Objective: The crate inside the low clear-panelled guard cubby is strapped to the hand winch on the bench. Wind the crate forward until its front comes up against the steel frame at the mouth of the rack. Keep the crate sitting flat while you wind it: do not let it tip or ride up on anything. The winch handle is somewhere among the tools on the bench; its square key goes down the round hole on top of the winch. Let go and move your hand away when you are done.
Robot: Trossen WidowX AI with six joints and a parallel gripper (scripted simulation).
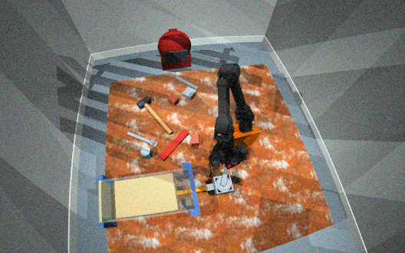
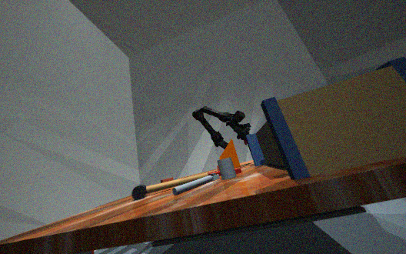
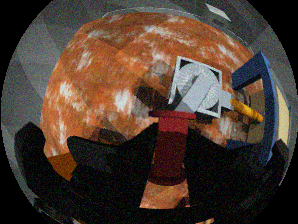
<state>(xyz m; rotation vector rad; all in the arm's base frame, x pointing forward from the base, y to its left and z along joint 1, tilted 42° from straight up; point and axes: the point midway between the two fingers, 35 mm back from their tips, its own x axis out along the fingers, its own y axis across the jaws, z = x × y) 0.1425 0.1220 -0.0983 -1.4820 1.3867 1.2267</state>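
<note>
Right now the red-knobbed winch handle is 30 mm below my gripper tip, 20 mm to the left of it and 20 mm ahead of it. Round my gripper tip: red knob (20 mm to the right); blue steel frame (200 mm ahead, 80 mm to the left, 30 mm below); winch (100 mm below, 70 mm to the left, 30 mm ahead).
</note>
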